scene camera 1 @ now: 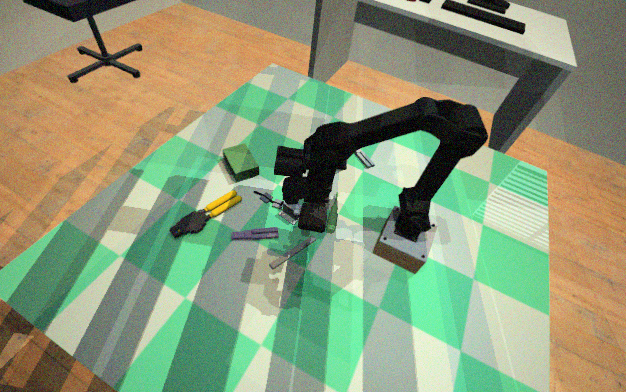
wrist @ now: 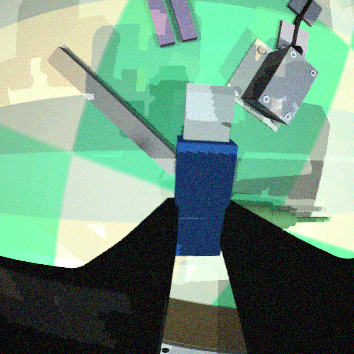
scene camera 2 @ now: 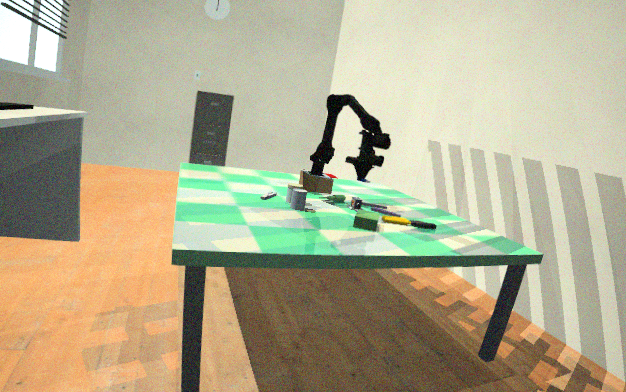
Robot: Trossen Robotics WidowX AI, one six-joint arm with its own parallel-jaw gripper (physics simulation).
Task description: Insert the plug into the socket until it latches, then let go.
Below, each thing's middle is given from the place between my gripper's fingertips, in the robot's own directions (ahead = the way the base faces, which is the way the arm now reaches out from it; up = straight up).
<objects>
Now: hand 90 mm above the socket (wrist: pixel 271 84), 80 mm short of it and 50 mm to the left of it. The rest, counted from my hand: green block (scene camera 1: pixel 239 159): 320 mm ahead, 140 mm to the right, 90 mm below; then yellow-handled pliers (scene camera 1: pixel 193 222): 290 mm ahead, 100 mm below, 80 mm to the left.
</objects>
